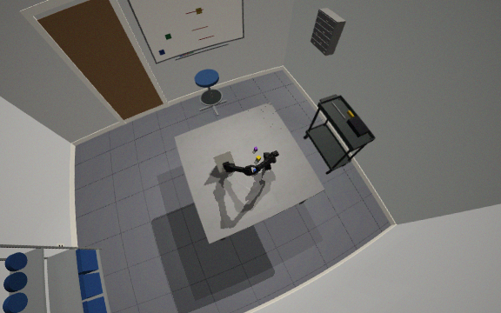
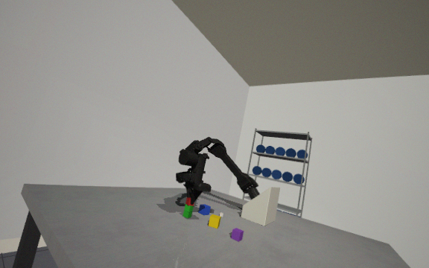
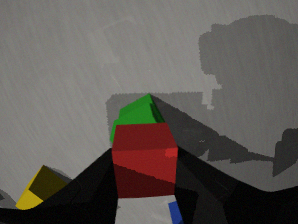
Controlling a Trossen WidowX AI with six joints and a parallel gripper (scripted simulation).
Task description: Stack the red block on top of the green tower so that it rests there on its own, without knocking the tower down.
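The red block lies 10 mm above my gripper tip. The rest, counted from my gripper tip: blue block: 130 mm behind, 10 mm to the right, 40 mm below; then purple block: 20 mm behind, 230 mm to the left, 40 mm below; then yellow block: 40 mm behind, 120 mm to the left, 40 mm below.
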